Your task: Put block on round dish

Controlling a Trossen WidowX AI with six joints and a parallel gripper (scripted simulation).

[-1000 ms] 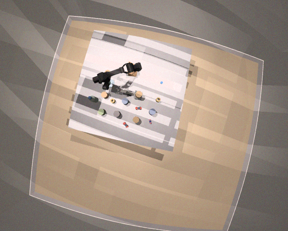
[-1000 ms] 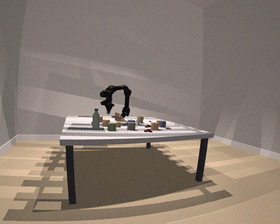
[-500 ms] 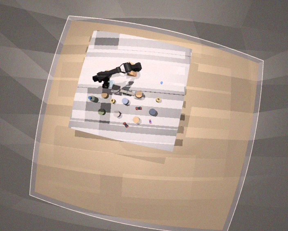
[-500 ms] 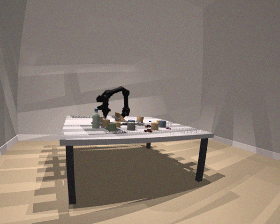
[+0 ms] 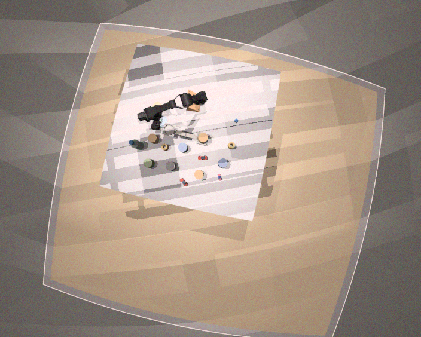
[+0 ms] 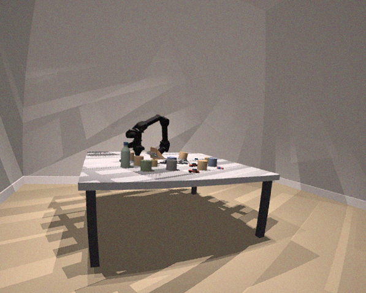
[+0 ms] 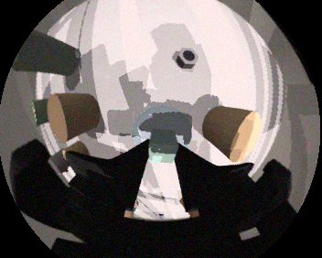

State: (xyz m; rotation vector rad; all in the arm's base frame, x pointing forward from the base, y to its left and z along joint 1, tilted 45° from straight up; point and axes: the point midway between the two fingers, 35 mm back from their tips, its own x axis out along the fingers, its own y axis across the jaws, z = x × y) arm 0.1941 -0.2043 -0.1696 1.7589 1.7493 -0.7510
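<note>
My gripper tip is now 30 mm above the pale blue round dish. Round my gripper tip: grey cylinder: 360 mm ahead, 150 mm to the left, 10 mm above; green bottle: 210 mm ahead, 150 mm to the right, 80 mm above; small balance: 100 mm ahead, 220 mm to the left, 10 mm below.
</note>
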